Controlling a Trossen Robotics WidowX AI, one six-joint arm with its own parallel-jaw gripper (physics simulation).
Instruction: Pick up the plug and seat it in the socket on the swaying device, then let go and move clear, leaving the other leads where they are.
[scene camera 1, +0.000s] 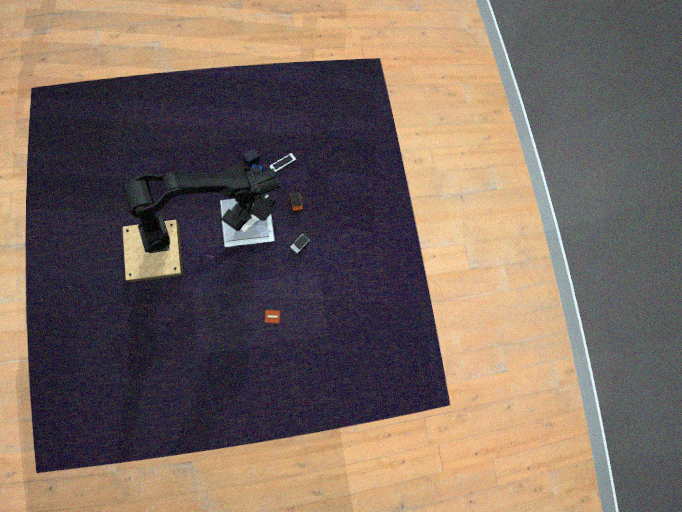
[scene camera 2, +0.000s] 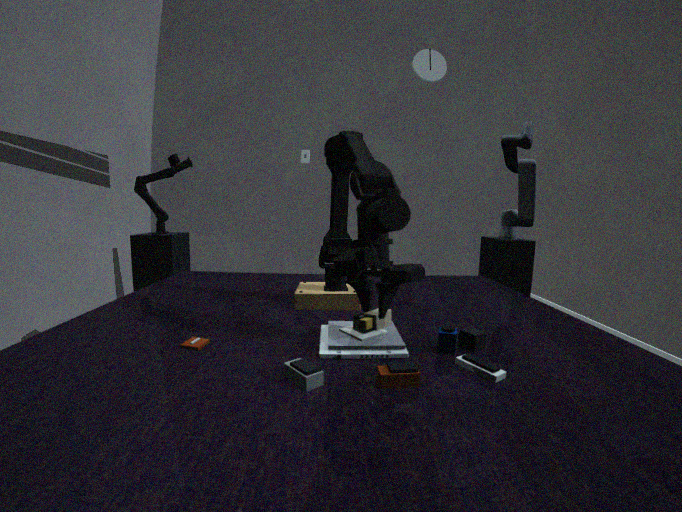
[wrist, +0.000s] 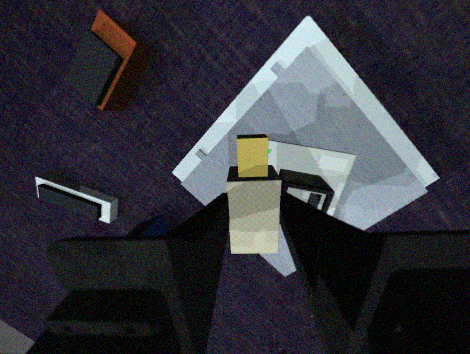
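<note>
My gripper (scene camera 1: 249, 214) (scene camera 2: 374, 313) (wrist: 253, 198) is shut on the plug (scene camera 2: 385, 319) (wrist: 254, 222), a cream block with a black collar and yellow tip. The device has a pale grey base (scene camera 1: 247, 240) (scene camera 2: 363, 353) (wrist: 310, 95) and a smaller white plate (wrist: 302, 156) carrying the black-rimmed socket (wrist: 326, 192). The held plug is low over this plate. In the wrist view the yellow tip lies left of the socket, pointing away from the fingers. In scene camera 2 the tip overlaps the black housing; its depth there is unclear. The fingers partly hide the socket.
Nearby are a grey block (scene camera 1: 300, 243) (scene camera 2: 304, 374), an orange block (scene camera 1: 296, 201) (scene camera 2: 398, 377) (wrist: 114, 37), a white strip (scene camera 1: 282, 162) (scene camera 2: 480, 367) (wrist: 107, 211) and a blue block (scene camera 2: 447, 340) (wrist: 152, 227). An orange square (scene camera 1: 272, 320) (scene camera 2: 195, 343) lies farther off. My arm stands on a wooden base (scene camera 1: 151, 267) (scene camera 2: 325, 300).
</note>
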